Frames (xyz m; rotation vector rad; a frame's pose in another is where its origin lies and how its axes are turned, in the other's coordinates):
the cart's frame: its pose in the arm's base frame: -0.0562 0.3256 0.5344 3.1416 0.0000 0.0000
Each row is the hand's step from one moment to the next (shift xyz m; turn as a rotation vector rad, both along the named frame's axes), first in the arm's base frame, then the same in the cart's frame.
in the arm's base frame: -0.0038 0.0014 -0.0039 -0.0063 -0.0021 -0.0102
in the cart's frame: -0.0038 -0.0014 0.0039 -0.0063 0.0021 0.0102
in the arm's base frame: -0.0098 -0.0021 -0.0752 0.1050 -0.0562 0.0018
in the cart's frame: -0.0098 0.0021 0.0752 0.1050 0.0562 -0.0018
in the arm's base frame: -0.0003 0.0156 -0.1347 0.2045 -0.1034 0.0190
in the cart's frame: -0.0003 -0.0156 0.1347 0.2045 0.1034 -0.0190
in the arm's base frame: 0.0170 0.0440 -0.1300 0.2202 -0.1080 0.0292
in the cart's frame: 0.0170 -0.0440 0.1300 0.2202 0.1080 -0.0292
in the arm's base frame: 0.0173 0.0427 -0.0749 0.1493 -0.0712 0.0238
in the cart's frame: 0.0173 -0.0427 0.0749 0.1493 0.0712 -0.0238
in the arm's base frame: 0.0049 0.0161 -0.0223 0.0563 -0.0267 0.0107
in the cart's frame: 0.0049 -0.0161 0.0223 0.0563 0.0267 -0.0107
